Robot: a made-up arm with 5 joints.
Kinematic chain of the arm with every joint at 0, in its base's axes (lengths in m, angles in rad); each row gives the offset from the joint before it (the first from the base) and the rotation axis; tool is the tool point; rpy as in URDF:
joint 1: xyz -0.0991 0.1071 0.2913 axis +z
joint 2: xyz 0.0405 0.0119 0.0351 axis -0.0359 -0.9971 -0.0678
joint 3: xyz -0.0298 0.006 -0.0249 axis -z
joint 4: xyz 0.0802 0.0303 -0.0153 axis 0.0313 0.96 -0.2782
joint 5: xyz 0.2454 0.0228 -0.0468 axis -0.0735 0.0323 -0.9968
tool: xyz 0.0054 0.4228 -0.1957 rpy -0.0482 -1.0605 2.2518
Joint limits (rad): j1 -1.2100..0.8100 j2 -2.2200..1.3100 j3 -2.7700..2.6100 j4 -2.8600..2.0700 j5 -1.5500..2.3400
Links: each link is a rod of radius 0.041 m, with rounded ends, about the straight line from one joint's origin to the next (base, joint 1, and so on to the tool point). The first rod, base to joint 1, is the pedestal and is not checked.
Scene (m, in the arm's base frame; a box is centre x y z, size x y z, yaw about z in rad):
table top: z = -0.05
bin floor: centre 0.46 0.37 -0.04 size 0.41 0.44 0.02 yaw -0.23
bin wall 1: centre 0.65 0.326 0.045 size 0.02 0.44 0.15 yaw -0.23
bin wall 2: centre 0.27 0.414 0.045 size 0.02 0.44 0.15 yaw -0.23
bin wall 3: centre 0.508 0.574 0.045 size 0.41 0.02 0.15 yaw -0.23
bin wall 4: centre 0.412 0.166 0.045 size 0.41 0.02 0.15 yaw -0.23
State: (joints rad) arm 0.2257 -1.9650 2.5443 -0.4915 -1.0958
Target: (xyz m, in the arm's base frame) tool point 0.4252 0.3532 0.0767
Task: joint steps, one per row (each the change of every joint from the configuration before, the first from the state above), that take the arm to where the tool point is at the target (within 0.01 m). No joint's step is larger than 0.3 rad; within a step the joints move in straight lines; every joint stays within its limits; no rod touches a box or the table.
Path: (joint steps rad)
1: -0.0741 0.2664 0.0094 -0.0624 0.0820
2: -0.0741 0.2665 0.0094 -0.0624 0.0820
3: -0.0741 0.2664 0.0094 -0.0623 0.0820
4: -0.0741 0.2665 0.0093 -0.0624 0.0820
5: -0.0741 0.2664 0.0094 -0.0624 0.0820
6: -0.0741 0.2664 0.0094 -0.0624 0.0820
7: -0.0741 0.2665 0.0094 -0.0624 0.0820
8: 0.2758 -0.0005 -0.2557 -0.1209 0.0806
9: 0.2757 -0.0005 -0.2557 -0.1209 0.0805
10: 0.2758 -0.0005 -0.2556 -0.1209 0.0806
11: 0.2757 -0.0004 -0.2557 -0.1209 0.0805
12: 0.0000 -0.1979 -0.0350 0.0765 0.1213
13: 0.0000 -0.1979 -0.0350 0.0766 0.1212

